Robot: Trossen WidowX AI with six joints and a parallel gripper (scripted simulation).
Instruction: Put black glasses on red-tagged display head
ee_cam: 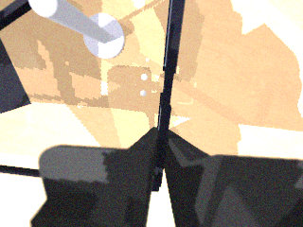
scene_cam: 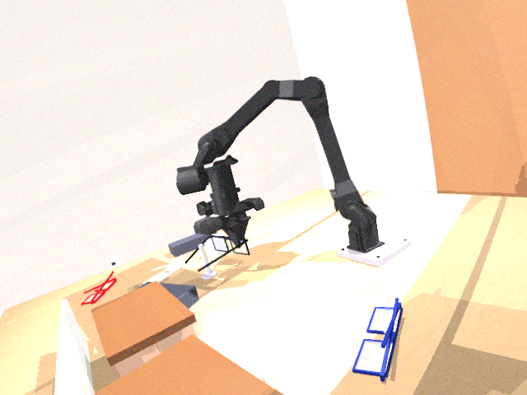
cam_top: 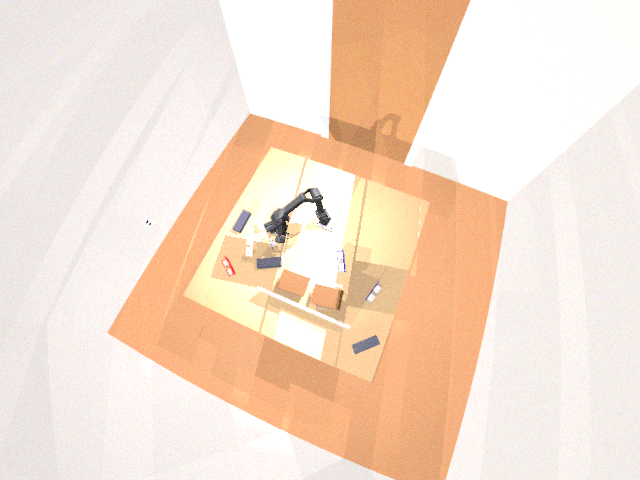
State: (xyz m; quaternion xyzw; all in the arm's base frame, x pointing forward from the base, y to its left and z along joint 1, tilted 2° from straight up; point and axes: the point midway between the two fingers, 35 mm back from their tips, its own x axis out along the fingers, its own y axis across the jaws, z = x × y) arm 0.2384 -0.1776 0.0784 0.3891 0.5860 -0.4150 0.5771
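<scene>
My gripper tip is 8 cm short of the white stand, 5 cm to the left of it and 3 cm above it. Also, from my gripper tip: white rail: 36 cm ahead, 35 cm to the left; brown-topped display head: 23 cm to the left, 23 cm ahead.
</scene>
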